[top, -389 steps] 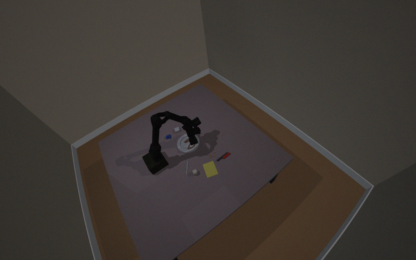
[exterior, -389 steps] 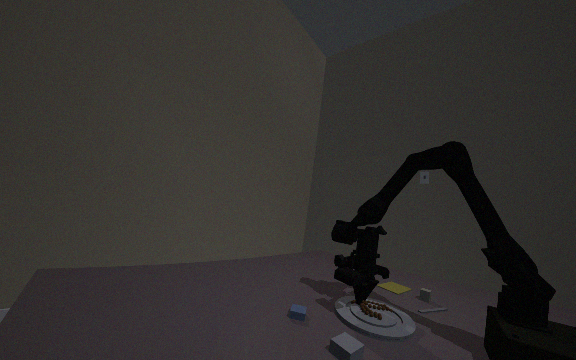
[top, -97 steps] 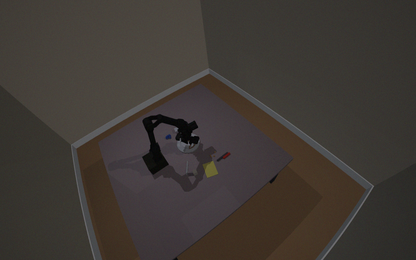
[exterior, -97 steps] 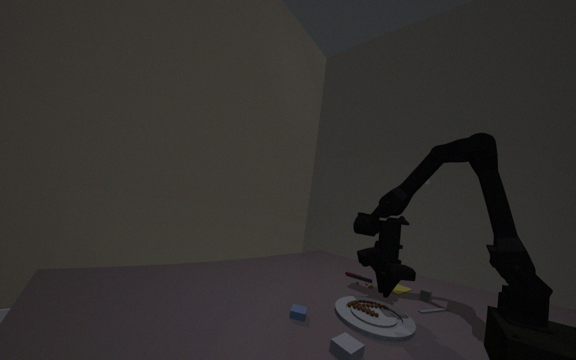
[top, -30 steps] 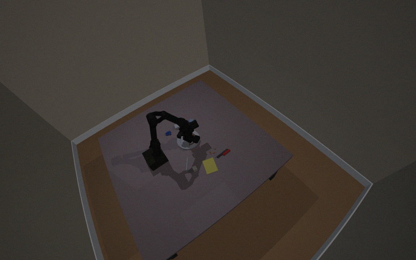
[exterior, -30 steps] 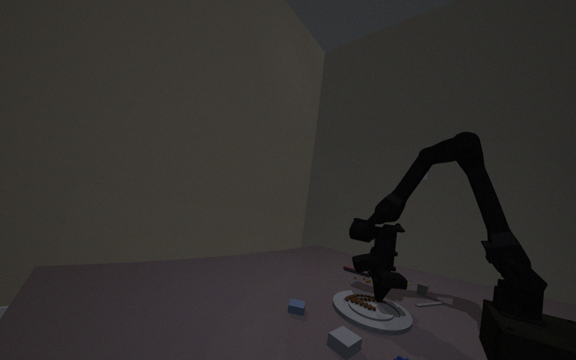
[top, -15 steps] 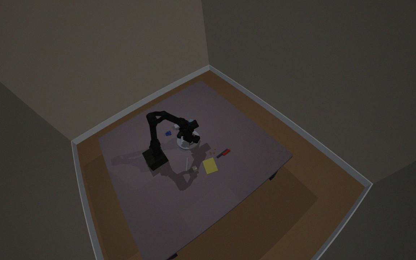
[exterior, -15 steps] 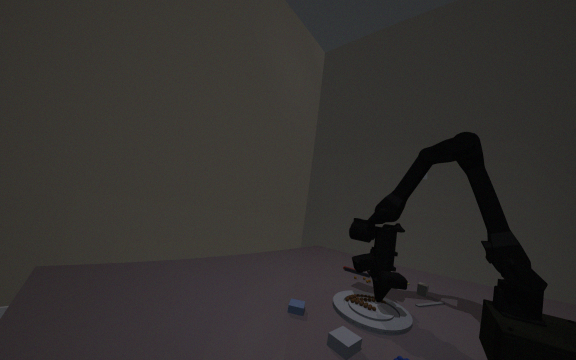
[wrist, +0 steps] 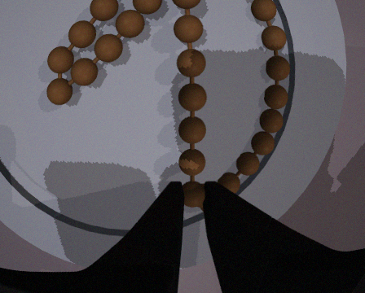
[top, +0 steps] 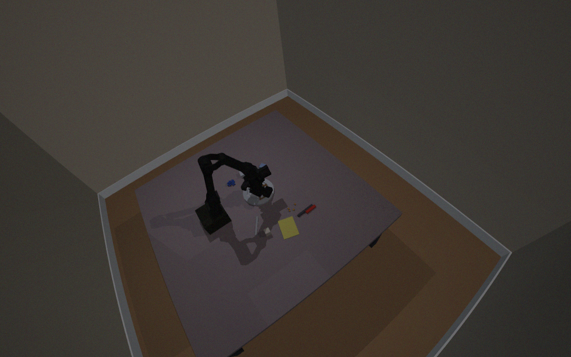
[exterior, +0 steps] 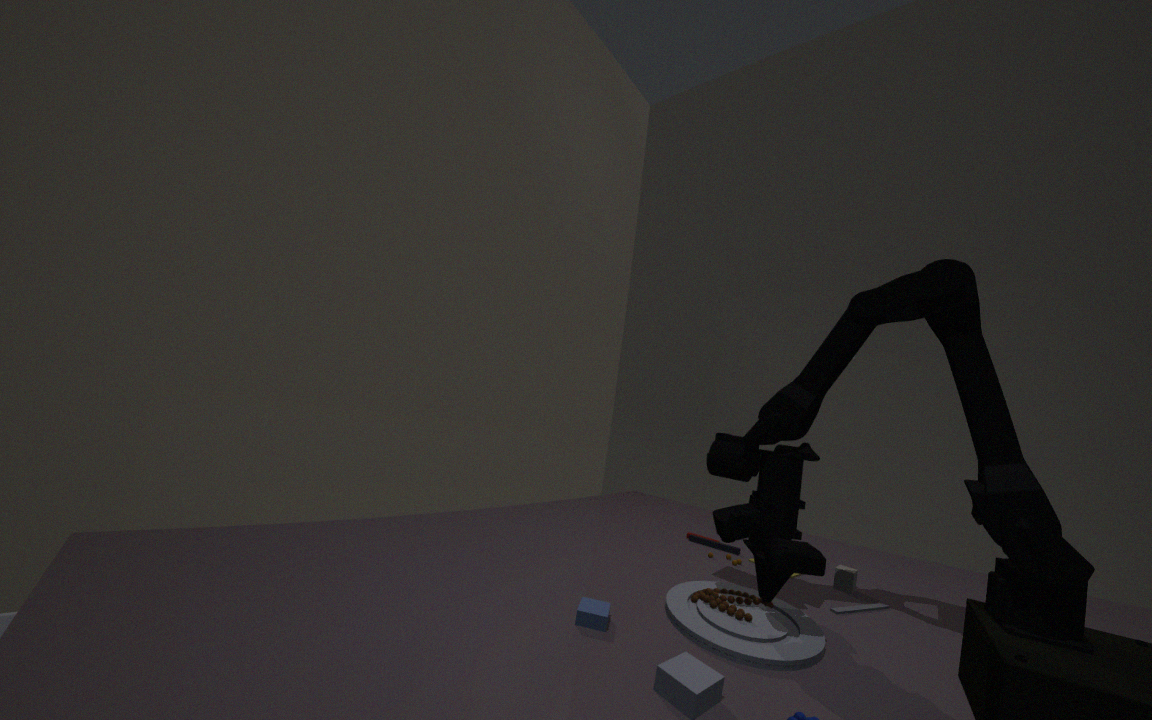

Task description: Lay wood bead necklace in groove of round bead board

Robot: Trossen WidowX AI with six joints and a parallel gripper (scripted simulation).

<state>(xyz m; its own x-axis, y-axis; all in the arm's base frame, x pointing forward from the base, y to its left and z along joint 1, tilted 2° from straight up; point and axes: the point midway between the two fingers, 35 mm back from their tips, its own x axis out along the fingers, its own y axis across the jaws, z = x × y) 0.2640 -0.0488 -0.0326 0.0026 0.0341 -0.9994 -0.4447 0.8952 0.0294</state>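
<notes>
My gripper tip is now 20 mm short of the round bead board, 40 mm to the right of it and 10 mm above it. The rest, counted from my gripper tip: small white cube: 110 mm behind, 220 mm to the right; grey block: 30 mm ahead, 230 mm to the left, 10 mm below; thin stick: 130 mm behind, 140 mm to the right, 20 mm below.
</notes>
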